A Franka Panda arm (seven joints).
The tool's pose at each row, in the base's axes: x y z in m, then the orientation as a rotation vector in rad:
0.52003, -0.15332, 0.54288, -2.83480, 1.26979, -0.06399
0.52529, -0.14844, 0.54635, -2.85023, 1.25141, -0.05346
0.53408, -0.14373, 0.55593, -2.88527, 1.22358, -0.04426
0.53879, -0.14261, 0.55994, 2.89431, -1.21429, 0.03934
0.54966, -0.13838, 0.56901, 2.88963, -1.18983, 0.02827
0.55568, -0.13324, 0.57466, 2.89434, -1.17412, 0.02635
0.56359, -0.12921, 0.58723, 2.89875, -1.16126, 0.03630
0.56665, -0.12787, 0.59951, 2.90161, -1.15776, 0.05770
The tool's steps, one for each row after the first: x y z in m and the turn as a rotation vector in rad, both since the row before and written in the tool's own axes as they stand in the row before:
-0.00006, -0.00733, -0.00312, -0.00852, -0.00397, -0.01484
0.00267, -0.01003, -0.00914, -0.02142, 0.00236, -0.02552
0.00256, -0.00423, -0.00388, -0.01028, 0.00088, -0.00783
0.00481, -0.01078, -0.00888, -0.01529, -0.00113, -0.01346
0.00079, -0.00784, -0.00570, -0.00182, -0.00048, -0.01047
0.00315, -0.00827, -0.01259, 0.00192, 0.00619, -0.00864
0.00164, -0.00298, -0.01226, 0.00668, 0.01209, -0.00261

